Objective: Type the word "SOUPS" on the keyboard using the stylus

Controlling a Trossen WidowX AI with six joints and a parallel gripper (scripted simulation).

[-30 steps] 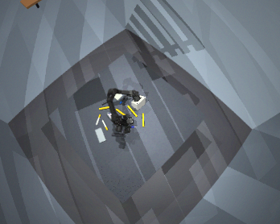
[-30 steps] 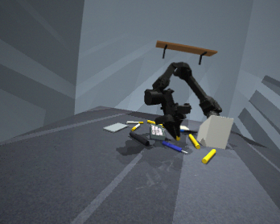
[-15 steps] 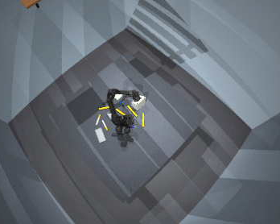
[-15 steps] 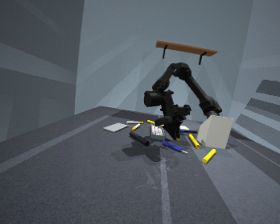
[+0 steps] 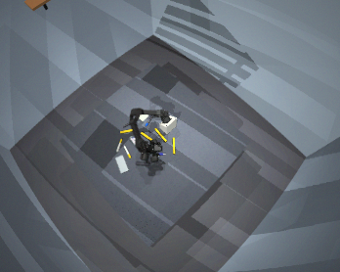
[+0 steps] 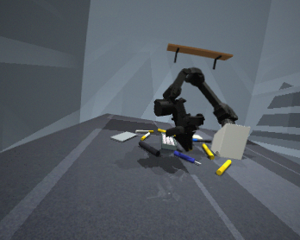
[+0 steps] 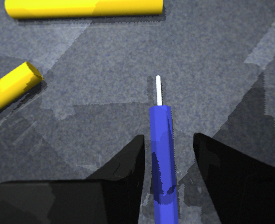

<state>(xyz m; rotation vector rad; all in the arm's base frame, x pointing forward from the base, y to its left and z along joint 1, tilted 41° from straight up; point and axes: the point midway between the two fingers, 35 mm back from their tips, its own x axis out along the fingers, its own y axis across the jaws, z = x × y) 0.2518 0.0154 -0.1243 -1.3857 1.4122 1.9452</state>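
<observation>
The blue stylus is 10 mm behind my gripper tip, 10 mm to the left of it and 30 mm below it. Also, from my gripper tip: grey stylus tip (30 mm behind, 30 mm to the left, 30 mm below); yellow stick (60 mm behind, 180 mm to the right, 30 mm below); dark cylinder (160 mm ahead, 60 mm to the right, 30 mm below).
</observation>
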